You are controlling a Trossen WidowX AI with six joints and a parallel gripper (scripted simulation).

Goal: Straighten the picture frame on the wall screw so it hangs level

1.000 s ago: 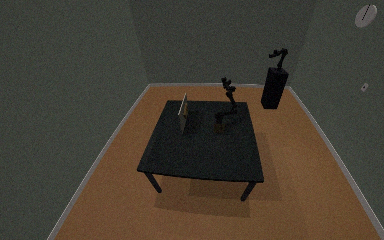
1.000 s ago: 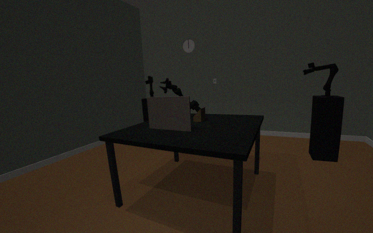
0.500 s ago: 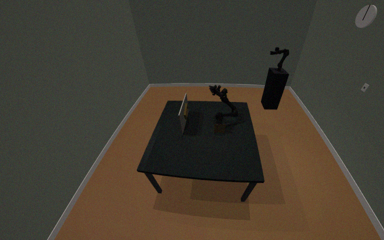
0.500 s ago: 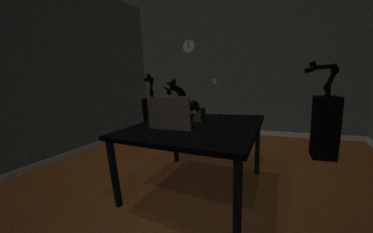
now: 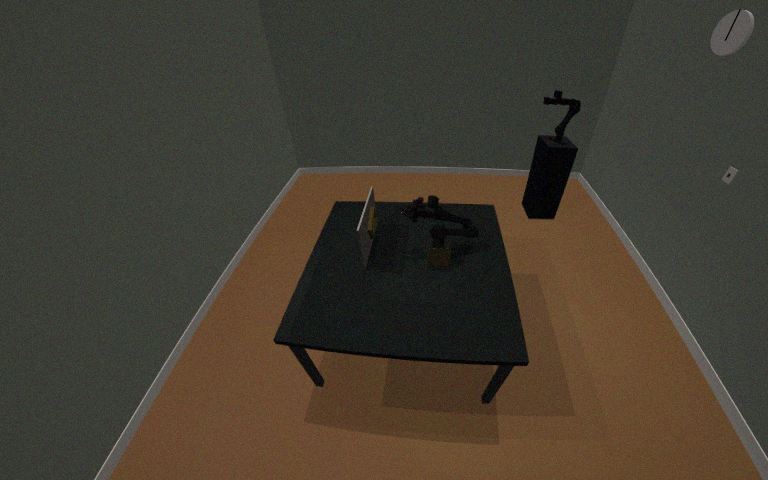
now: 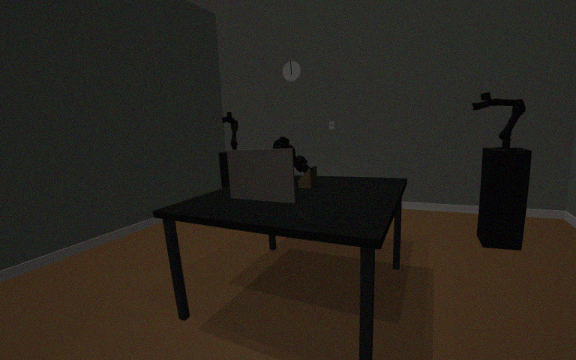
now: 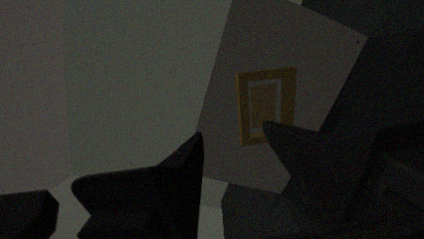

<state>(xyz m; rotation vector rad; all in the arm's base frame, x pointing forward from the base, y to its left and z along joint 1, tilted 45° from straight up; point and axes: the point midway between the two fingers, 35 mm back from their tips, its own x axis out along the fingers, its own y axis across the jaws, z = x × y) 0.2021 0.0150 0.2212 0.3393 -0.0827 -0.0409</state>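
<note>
Now: the picture frame 200 mm ahead of my gripper tip, 110 mm below it and 10 mm to the right of it. Also, from my gripper tip: wall panel 210 mm ahead, 130 mm below.
</note>
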